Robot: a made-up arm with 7 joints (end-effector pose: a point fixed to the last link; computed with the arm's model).
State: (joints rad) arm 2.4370 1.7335 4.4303 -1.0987 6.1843 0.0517 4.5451
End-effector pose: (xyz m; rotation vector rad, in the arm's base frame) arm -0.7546 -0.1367 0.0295 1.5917 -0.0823 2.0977
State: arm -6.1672 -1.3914 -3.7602 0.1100 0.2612 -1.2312 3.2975
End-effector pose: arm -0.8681 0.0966 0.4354 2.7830 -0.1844 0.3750
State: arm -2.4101 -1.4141 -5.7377 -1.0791 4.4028 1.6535 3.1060
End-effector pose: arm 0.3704 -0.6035 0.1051 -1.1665 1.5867 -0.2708
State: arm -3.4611 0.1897 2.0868 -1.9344 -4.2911 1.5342 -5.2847
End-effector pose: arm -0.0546 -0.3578 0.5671 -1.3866 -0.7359 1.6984
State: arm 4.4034 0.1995 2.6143 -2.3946 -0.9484 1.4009 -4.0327
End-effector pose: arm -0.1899 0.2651 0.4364 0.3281 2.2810 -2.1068
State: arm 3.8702 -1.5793 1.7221 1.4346 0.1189 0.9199 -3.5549
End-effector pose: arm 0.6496 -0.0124 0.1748 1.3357 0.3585 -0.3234
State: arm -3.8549 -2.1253 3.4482 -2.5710 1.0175 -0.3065 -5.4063
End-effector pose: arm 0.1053 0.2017 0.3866 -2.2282 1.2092 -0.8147
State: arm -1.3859 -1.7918 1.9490 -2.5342 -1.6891 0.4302 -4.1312
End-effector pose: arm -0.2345 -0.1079 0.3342 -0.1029 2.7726 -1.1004
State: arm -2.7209 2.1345 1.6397 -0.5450 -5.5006 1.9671 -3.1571
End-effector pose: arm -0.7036 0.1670 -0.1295 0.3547 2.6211 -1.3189
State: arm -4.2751 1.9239 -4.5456 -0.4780 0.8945 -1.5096 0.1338
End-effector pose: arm -0.1389 -0.7434 -0.0824 0.7662 -0.3103 -1.4478
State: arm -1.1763 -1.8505 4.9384 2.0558 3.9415 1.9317 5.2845
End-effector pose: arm -0.4310 -0.2122 0.2067 -0.6414 -0.0955 -1.5572
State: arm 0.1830 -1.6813 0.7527 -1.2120 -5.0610 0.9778 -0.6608
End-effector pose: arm -0.5655 0.3057 -0.1289 -0.6081 -0.0546 -2.3268
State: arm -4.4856 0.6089 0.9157 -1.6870 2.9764 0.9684 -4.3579
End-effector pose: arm 0.2838 -0.0703 0.7326 1.0905 -0.0975 -0.8588
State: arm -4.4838 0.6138 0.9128 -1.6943 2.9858 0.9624 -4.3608
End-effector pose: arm 0.2828 -0.0711 0.7304 1.0887 -0.1029 -0.8600
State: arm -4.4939 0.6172 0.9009 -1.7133 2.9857 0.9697 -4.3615
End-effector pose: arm 0.2795 -0.0626 0.7252 1.0729 -0.0788 -0.8364
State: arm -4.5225 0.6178 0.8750 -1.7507 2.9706 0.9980 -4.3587
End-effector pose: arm 0.2713 -0.0401 0.7151 1.0328 -0.0104 -0.7736
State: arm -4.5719 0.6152 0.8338 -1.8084 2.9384 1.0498 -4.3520
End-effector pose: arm 0.2548 -0.0047 0.6994 0.9600 0.1023 -0.6665
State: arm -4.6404 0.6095 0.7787 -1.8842 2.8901 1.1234 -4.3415
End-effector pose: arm 0.2262 0.0374 0.6782 0.8489 0.2468 -0.5178
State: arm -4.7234 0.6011 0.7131 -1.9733 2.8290 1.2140 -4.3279
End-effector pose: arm 0.1849 0.0767 0.6524 0.6985 0.4040 -0.3380
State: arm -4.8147 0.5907 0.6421 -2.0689 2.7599 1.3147 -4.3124
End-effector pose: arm 0.1351 0.1046 0.6243 0.5153 0.5545 -0.1434
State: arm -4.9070 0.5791 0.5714 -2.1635 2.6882 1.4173 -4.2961
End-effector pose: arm 0.0844 0.1168 0.5964 0.3137 0.6838 0.0469
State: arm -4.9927 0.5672 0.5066 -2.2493 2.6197 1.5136 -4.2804
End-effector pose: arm 0.0406 0.1152 0.5716 0.1135 0.7846 0.2152
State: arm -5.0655 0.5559 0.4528 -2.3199 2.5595 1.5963 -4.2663
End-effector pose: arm 0.0079 0.1059 0.5519 -0.0643 0.8569 0.3497
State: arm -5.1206 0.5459 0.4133 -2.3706 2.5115 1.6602 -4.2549
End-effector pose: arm -0.0131 0.0953 0.5384 -0.2026 0.9055 0.4451
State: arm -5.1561 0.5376 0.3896 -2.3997 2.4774 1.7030 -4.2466
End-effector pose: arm -0.0248 0.0881 0.5312 -0.2917 0.9369 0.5032
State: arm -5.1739 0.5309 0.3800 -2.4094 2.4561 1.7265 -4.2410
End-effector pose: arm -0.0300 0.0857 0.5292 -0.3340 0.9568 0.5311
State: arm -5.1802 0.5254 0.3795 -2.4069 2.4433 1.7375 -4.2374
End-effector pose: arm -0.0316 0.0867 0.5305 -0.3455 0.9704 0.5403
